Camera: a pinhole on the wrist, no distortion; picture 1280 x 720 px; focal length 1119.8 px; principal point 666.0 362.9 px. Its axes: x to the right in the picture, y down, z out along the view. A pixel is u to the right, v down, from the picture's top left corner.
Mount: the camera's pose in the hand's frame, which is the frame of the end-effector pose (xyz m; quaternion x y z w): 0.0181 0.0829 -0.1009 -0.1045 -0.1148 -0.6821 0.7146
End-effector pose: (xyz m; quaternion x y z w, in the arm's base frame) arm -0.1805 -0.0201 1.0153 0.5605 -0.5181 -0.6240 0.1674
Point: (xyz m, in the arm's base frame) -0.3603 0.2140 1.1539
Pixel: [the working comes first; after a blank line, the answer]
In the camera's frame: 0.0915 -0.2162 0.3319

outside the picture
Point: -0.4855 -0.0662 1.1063
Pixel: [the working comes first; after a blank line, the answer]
In the camera's frame: -0.0147 0.0750 0.3519

619.2 601.5
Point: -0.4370 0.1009 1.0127
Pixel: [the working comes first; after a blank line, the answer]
In the camera's frame: 0.1524 -0.0304 0.3512

1152.0 266.0
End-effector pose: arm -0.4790 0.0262 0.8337 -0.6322 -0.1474 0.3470 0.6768
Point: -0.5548 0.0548 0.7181
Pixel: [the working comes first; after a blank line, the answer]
In the camera's frame: -0.0001 -0.0225 0.1606

665.1 206.1
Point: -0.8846 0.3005 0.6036
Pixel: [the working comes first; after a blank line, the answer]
In the camera's frame: -0.0701 -0.0579 0.5803

530.7 251.1
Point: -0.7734 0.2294 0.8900
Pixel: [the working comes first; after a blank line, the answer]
In the camera's frame: 0.1921 -0.1085 0.4126

1187.4 68.5
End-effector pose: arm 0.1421 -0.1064 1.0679 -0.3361 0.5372 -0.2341 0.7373
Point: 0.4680 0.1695 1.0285
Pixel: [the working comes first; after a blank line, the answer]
In the camera's frame: 0.0218 -0.0764 0.4873

716.2 187.2
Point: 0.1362 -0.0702 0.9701
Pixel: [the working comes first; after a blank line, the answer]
In the camera's frame: 0.0131 0.0178 0.0848

839.3 598.5
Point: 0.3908 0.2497 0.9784
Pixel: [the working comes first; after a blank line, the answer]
In the camera's frame: -0.0872 -0.1215 0.4560

451.8 64.5
